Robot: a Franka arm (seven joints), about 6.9 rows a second.
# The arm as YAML. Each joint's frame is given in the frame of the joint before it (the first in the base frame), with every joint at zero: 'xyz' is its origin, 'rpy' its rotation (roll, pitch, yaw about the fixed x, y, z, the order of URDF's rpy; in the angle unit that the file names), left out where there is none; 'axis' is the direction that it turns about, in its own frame. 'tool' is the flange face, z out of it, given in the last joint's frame.
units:
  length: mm
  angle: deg
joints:
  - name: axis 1
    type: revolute
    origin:
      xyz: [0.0, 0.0, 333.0]
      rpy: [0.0, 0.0, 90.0]
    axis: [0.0, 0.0, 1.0]
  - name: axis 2
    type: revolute
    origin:
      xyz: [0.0, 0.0, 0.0]
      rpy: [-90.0, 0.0, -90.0]
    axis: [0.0, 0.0, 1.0]
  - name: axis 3
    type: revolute
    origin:
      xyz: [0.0, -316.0, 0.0]
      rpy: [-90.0, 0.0, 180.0]
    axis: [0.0, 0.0, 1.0]
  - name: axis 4
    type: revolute
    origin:
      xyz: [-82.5, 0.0, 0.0]
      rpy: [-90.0, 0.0, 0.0]
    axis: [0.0, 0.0, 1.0]
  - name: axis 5
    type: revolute
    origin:
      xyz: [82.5, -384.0, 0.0]
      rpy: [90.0, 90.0, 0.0]
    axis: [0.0, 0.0, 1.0]
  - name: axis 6
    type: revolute
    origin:
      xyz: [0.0, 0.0, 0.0]
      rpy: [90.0, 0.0, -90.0]
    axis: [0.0, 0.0, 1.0]
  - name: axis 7
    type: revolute
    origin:
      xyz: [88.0, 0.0, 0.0]
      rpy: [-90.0, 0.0, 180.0]
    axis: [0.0, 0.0, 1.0]
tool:
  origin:
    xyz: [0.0, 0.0, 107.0]
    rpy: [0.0, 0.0, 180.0]
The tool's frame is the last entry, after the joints.
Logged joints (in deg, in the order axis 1, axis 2, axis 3, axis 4, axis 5, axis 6, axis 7), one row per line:
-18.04, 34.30, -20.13, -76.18, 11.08, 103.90, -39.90
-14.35, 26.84, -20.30, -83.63, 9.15, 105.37, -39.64
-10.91, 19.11, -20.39, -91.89, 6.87, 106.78, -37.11
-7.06, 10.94, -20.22, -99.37, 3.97, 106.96, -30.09
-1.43, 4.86, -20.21, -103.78, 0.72, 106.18, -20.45
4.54, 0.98, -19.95, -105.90, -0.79, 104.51, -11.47
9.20, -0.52, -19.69, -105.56, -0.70, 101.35, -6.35
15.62, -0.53, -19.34, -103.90, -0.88, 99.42, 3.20
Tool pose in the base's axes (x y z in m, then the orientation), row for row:
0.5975, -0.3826, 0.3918, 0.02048, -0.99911, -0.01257, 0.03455
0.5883, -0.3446, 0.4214, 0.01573, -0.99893, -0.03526, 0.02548
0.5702, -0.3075, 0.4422, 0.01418, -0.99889, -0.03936, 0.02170
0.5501, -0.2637, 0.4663, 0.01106, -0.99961, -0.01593, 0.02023
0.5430, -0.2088, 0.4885, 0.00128, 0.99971, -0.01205, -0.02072
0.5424, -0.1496, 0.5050, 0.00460, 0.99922, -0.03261, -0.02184
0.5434, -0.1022, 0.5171, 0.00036, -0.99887, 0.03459, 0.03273
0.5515, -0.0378, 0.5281, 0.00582, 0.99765, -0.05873, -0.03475
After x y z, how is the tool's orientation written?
As a quaternion, w x y z.
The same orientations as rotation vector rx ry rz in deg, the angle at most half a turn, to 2 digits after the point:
-177.53, -2.23, 6.14
-178.03, -6.28, 4.54
-178.19, -7.02, 3.87
-178.67, -2.85, 3.62
179.80, -2.17, -3.73
179.33, -5.85, -3.92
-179.75, 6.22, 5.89
178.92, -10.53, -6.23

